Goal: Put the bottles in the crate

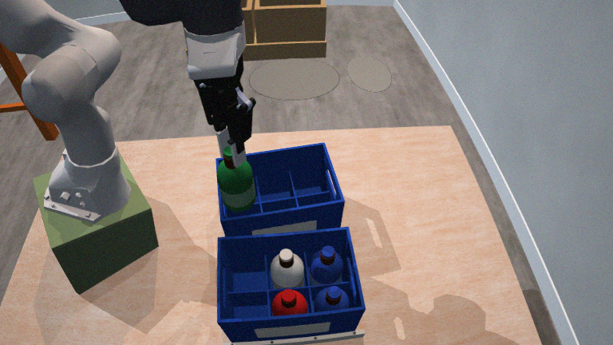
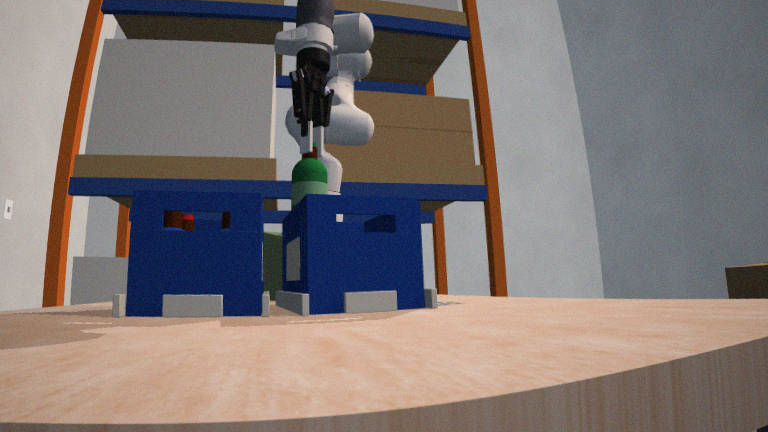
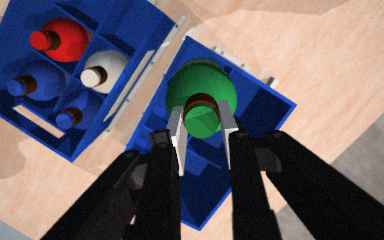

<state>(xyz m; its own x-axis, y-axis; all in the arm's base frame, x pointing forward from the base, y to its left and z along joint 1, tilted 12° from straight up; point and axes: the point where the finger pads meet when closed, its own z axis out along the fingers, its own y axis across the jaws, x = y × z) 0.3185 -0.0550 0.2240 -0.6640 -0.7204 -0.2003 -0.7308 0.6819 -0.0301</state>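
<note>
Right now my hand is 80 mm above the green-labelled bottle. Also, from my hand: red bottle: 250 mm below, 230 mm to the right, 90 mm ahead; blue bottle: 250 mm below, 180 mm ahead, 130 mm to the right; white bottle: 250 mm below, 140 mm to the right, 90 mm ahead.
</note>
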